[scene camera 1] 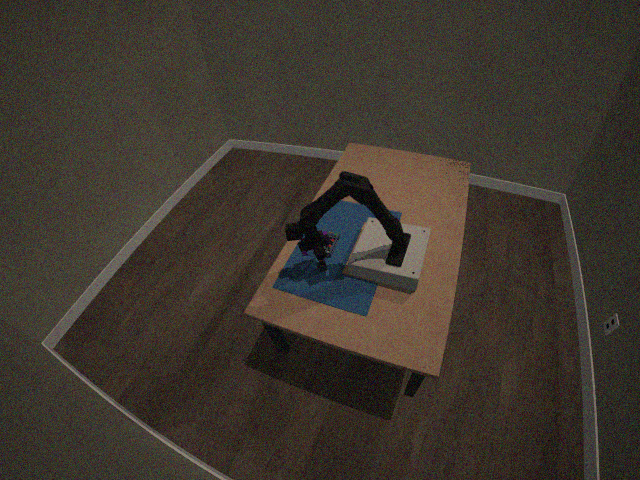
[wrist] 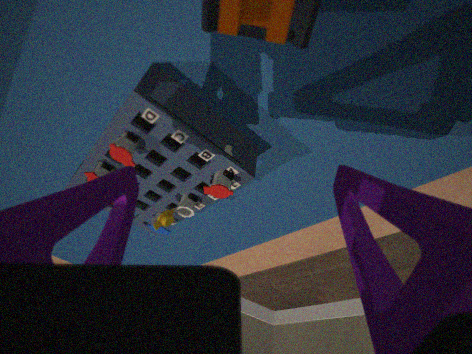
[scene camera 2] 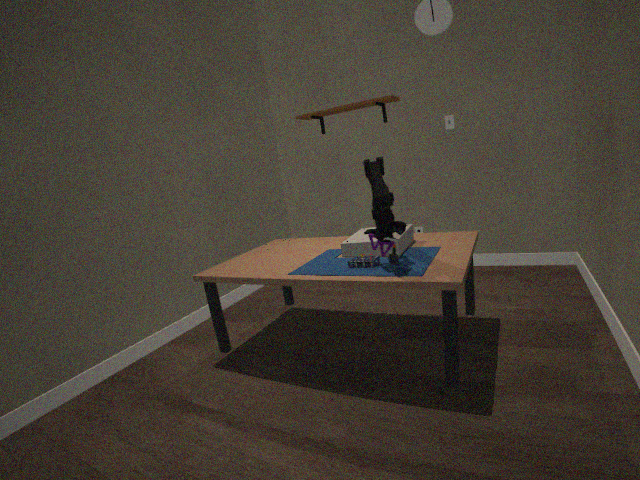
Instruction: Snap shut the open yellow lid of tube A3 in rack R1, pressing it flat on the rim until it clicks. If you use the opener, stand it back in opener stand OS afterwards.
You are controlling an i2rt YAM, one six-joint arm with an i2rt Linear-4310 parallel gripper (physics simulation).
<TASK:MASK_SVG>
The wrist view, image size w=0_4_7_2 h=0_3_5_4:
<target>gripper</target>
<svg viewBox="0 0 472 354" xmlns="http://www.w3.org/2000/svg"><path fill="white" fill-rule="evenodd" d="M240 280L232 271L212 265L121 265L139 194L139 185L134 167L126 166L81 185L0 210L0 354L242 354ZM114 202L101 235L83 264L54 264L52 260L54 245ZM339 165L333 185L333 192L375 354L472 354L472 208L395 185L346 165ZM358 201L418 243L421 250L421 258L404 285L375 241Z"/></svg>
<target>orange and dark object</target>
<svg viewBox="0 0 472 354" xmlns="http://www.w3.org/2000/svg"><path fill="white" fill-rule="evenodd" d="M220 0L218 33L237 36L241 24L248 24L267 28L266 41L285 44L295 0Z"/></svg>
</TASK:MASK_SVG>
